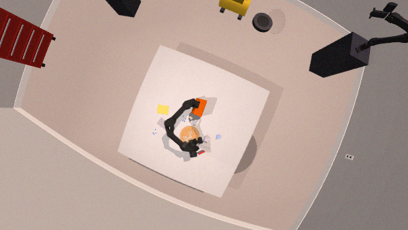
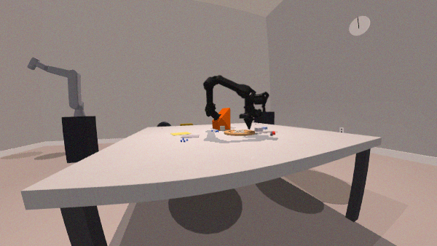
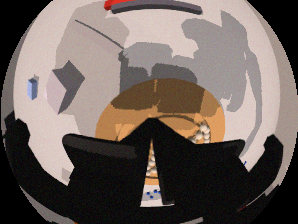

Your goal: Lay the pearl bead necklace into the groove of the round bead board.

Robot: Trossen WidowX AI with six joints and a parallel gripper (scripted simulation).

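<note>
The round tan bead board lies 3 cm behind my gripper tip, 5 cm to the right of it and 2 cm below it. From my gripper tip the other things lie so: tool (11 cm ahead, 10 cm to the left, 2 cm below); then white square (5 cm behind, 12 cm to the left, 1 cm below); then pale blue cube (11 cm behind, 23 cm to the left, 2 cm below).
</note>
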